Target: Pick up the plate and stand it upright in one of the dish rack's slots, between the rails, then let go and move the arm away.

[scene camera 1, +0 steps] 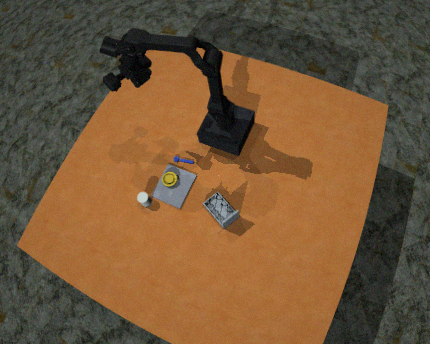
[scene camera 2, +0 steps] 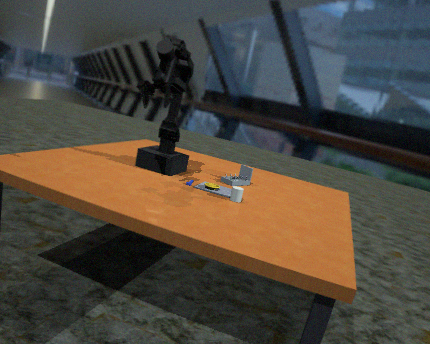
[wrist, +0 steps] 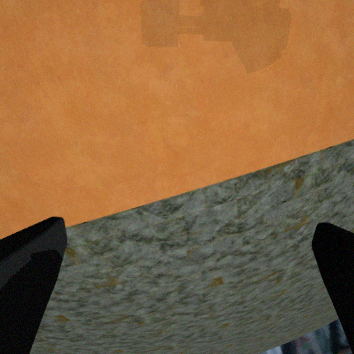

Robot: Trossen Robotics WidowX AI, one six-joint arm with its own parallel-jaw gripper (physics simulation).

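A small yellow plate (scene camera 1: 169, 179) (scene camera 2: 212, 186) lies flat on a grey square board (scene camera 1: 177, 196) (scene camera 2: 225, 191). The grey dish rack (scene camera 1: 230, 219) (scene camera 2: 245, 173) stands on the table beside the board, with a raised panel at one end and small upright rails. No plate stands in it. My gripper (wrist: 194, 235) is open and empty, its two dark fingers wide apart in the wrist view. It is high up and far from the plate and the rack, near the table's edge in scene camera 1. The plate and the rack do not show in the wrist view.
A white cup (scene camera 1: 143, 198) (scene camera 2: 237, 194) stands close beside the board. A blue spoon-like utensil (scene camera 1: 184, 160) (scene camera 2: 190, 183) lies between the board and the arm's black base (scene camera 1: 226, 131) (scene camera 2: 162, 160). The orange table (scene camera 1: 165, 280) (scene camera 2: 280, 225) (wrist: 100, 125) carries them all.
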